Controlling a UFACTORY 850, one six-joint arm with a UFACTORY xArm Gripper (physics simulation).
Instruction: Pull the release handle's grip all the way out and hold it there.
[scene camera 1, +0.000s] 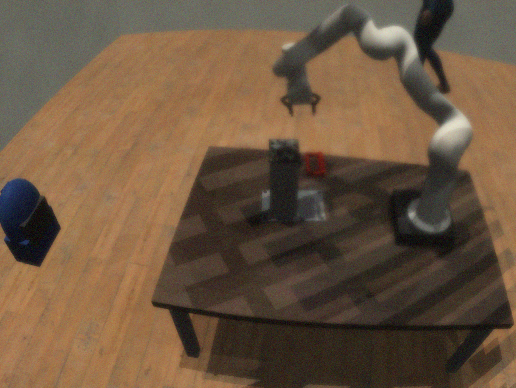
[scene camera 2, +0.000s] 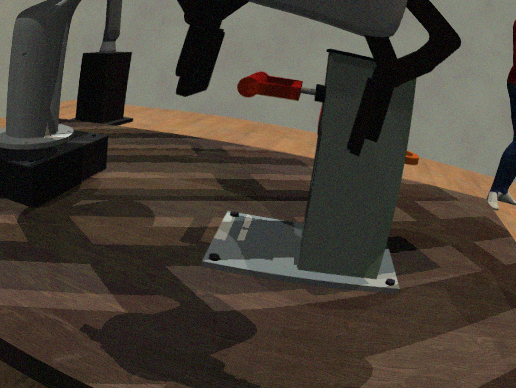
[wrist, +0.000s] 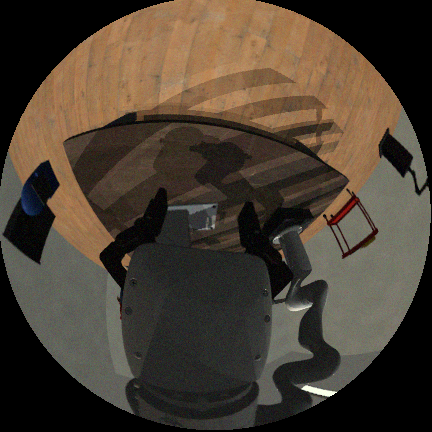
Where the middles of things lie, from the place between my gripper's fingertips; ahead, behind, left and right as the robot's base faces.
I see my gripper 320 mm to the right of the pale base plate (scene camera 2: 244, 244), 220 mm above it and 40 mm past it.
